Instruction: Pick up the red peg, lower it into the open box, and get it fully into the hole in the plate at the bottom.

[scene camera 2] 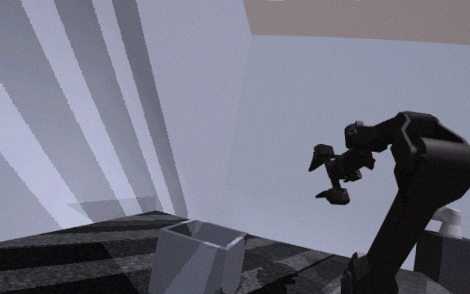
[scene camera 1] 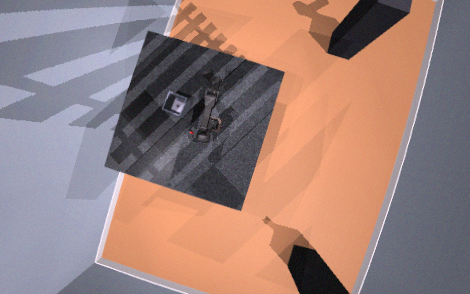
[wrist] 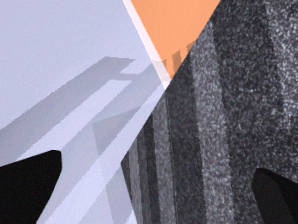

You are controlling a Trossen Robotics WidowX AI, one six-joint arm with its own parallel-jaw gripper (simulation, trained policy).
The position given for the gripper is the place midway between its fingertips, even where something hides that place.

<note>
In view: the gripper point(scene camera 2: 312, 183).
The gripper shows as well in the wrist view point(wrist: 158, 169).
</note>
